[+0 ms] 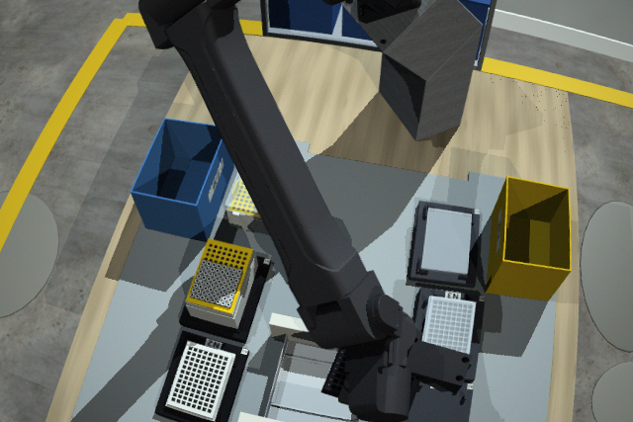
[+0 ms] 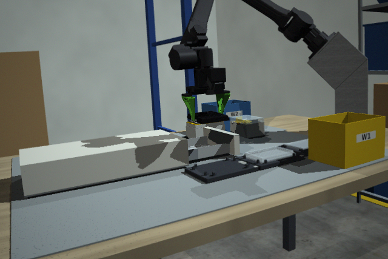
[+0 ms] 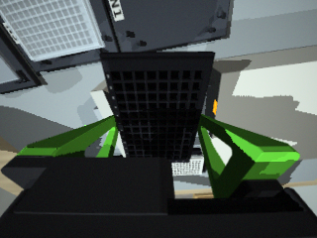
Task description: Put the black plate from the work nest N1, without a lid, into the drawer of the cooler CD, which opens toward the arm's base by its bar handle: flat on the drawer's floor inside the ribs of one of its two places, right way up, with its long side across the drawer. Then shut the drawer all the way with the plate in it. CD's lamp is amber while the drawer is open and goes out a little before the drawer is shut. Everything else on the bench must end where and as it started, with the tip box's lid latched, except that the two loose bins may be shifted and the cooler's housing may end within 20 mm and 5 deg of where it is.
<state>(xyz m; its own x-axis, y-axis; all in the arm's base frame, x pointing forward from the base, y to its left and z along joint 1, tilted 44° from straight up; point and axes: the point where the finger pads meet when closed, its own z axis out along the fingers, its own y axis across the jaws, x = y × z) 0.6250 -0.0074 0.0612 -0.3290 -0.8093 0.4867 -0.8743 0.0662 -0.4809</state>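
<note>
Right now the drawer is 11 cm below my hand, 8 cm to the right of it and 2 cm ahead of it. Round my hand: work nest N1 (13 cm below, 11 cm to the left, 5 cm ahead); cooler CD (14 cm ahead, 11 cm to the right, 10 cm below); black plate (right at my hand).
</note>
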